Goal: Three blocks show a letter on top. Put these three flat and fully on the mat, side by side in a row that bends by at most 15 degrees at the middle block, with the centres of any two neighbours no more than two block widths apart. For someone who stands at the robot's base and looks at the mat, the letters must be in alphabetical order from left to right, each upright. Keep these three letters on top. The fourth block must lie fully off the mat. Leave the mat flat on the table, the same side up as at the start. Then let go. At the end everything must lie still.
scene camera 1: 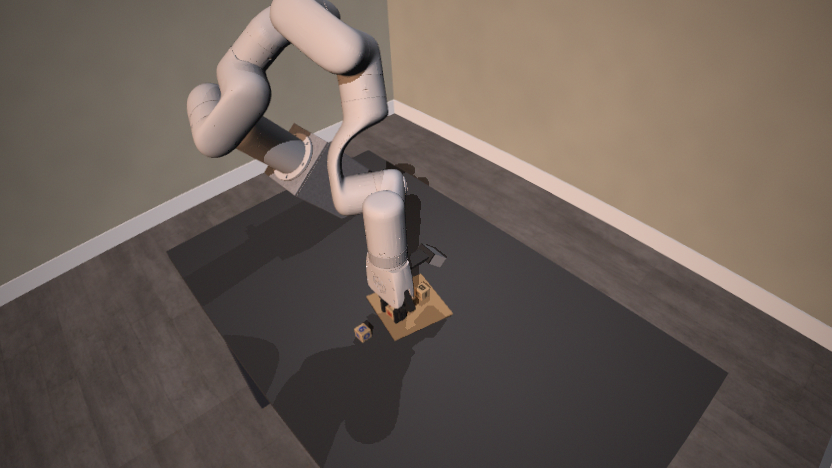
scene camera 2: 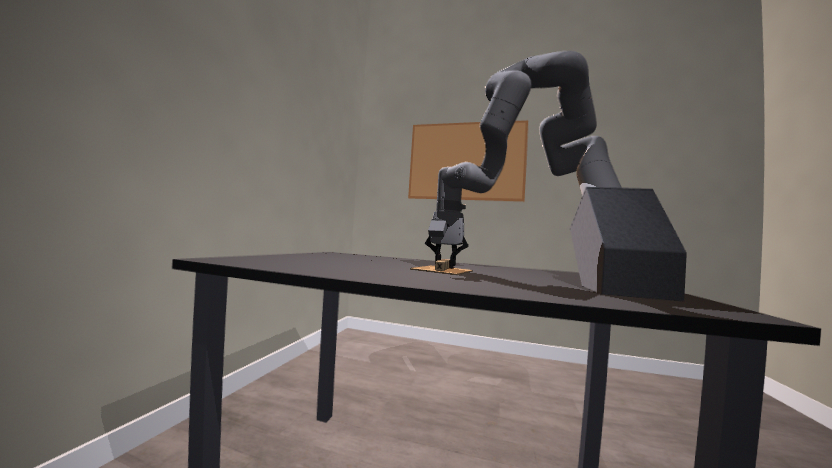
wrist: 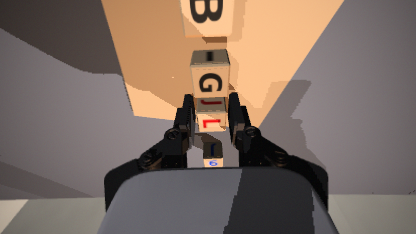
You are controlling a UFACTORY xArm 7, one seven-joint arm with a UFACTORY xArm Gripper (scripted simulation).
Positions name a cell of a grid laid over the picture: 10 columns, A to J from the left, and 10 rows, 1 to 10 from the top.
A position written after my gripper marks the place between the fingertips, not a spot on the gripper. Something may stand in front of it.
Labels:
my gripper: scene camera 1 E7; scene camera 2 F6; wrist F5

